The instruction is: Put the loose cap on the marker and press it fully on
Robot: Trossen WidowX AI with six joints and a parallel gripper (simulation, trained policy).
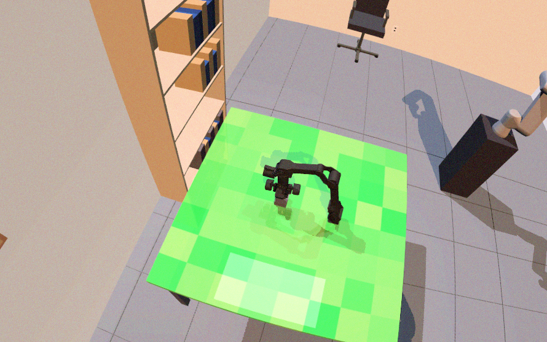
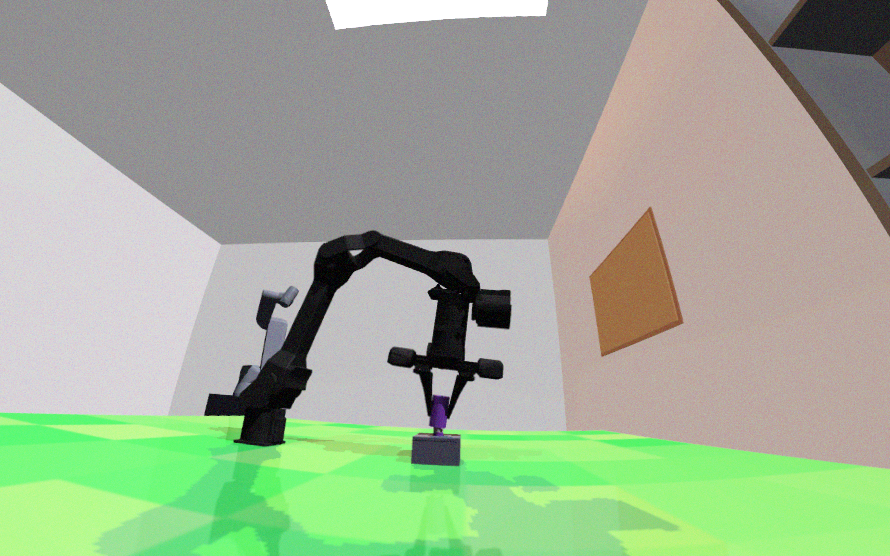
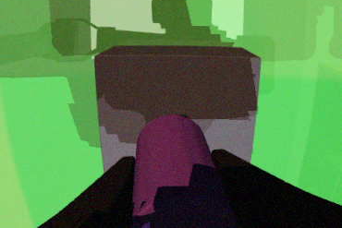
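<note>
My gripper tip is 1 cm below the purple cap. Also, from my gripper tip: grey holder block (5 cm below).
</note>
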